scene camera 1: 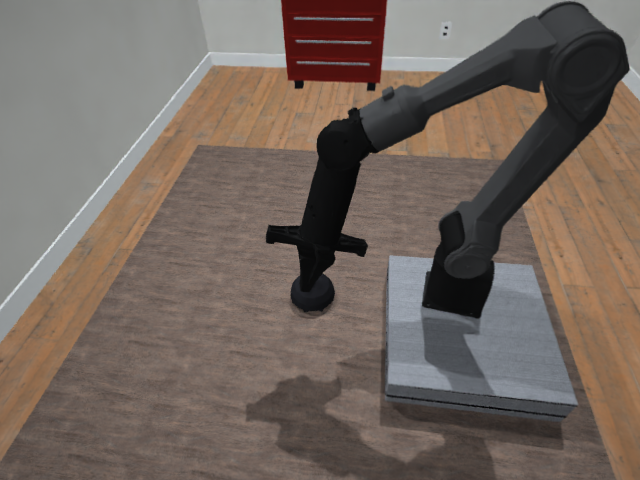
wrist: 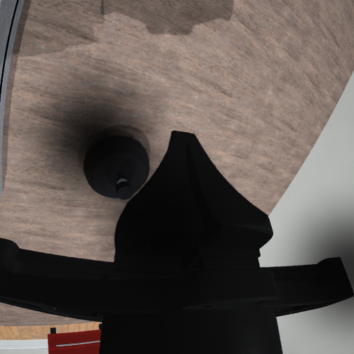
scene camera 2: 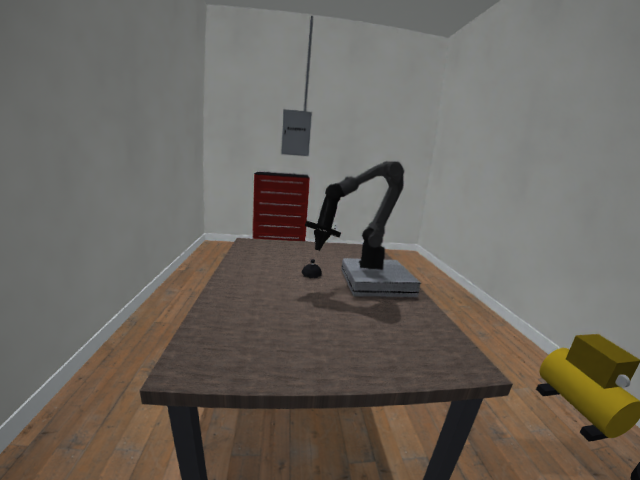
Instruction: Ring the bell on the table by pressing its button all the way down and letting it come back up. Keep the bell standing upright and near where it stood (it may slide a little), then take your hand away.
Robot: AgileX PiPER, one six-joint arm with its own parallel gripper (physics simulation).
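The black dome bell (scene camera 1: 321, 298) (scene camera 2: 311, 271) (wrist: 112, 162) stands upright on the table (scene camera 1: 206, 335) (scene camera 2: 310, 351) (wrist: 240, 75). Its small button (scene camera 2: 312, 261) (wrist: 124, 189) is up in scene camera 2 and the wrist view; in scene camera 1 the fingers hide it. My gripper (scene camera 1: 306, 288) (scene camera 2: 318, 248) (wrist: 180, 144) is shut with its fingertips together and points down. In scene camera 2 the tips hang a little above the button and slightly to its right, with a gap between them.
The arm's base stands on a grey slab (scene camera 1: 516, 341) (scene camera 2: 387, 285) to the right of the bell. A red drawer cabinet (scene camera 1: 333, 51) (scene camera 2: 280, 209) (wrist: 75, 338) stands on the floor behind the table. A yellow machine (scene camera 2: 584, 387) is at the lower right of scene camera 2.
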